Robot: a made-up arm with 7 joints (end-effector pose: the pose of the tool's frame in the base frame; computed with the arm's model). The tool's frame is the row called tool.
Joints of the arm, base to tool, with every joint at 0 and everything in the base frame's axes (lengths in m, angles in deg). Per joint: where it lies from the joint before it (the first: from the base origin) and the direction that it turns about. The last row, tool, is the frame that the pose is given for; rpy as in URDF.
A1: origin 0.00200 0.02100 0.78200 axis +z
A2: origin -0.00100 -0.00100 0.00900 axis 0 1 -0.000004
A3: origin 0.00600 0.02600 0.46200 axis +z
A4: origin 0.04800 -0.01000 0.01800 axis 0 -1 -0.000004
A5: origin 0.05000 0.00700 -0.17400 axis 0 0.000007 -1
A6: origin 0.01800 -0.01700 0.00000 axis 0 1 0.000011
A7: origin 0.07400 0.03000 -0.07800 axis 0 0.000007 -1
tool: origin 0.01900 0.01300 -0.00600 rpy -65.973 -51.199 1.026
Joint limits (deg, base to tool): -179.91..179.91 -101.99..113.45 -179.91..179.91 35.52..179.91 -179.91..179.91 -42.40..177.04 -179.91..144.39
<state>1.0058 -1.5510 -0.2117 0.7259 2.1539 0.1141 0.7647</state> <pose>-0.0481 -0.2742 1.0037 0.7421 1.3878 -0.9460</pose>
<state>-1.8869 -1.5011 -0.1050 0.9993 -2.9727 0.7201 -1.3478</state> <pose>0.0668 0.3521 1.1171 -0.7716 1.8919 1.0486</pose>
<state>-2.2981 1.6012 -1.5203 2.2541 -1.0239 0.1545 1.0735</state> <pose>-0.6038 -0.4090 0.6707 -2.5844 1.1054 -0.1489</pose>
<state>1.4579 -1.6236 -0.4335 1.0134 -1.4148 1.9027 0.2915</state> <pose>0.1245 -0.3744 0.9728 -0.9463 -1.5797 -0.7593</pose>
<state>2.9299 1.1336 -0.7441 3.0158 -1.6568 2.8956 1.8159</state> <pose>-0.4991 0.1642 1.0930 -0.2848 -1.0185 -2.2769</pose>
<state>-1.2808 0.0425 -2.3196 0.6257 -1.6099 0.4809 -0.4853</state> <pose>-0.1963 0.0692 1.0509 -1.2770 1.0101 -1.2470</pose>
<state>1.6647 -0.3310 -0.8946 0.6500 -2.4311 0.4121 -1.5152</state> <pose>0.1387 0.0800 1.0808 -0.2016 0.6059 -2.0168</pose>
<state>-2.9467 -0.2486 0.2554 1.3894 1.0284 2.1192 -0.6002</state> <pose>-0.0602 -0.1775 1.3045 -0.7750 -0.5056 -2.6158</pose>
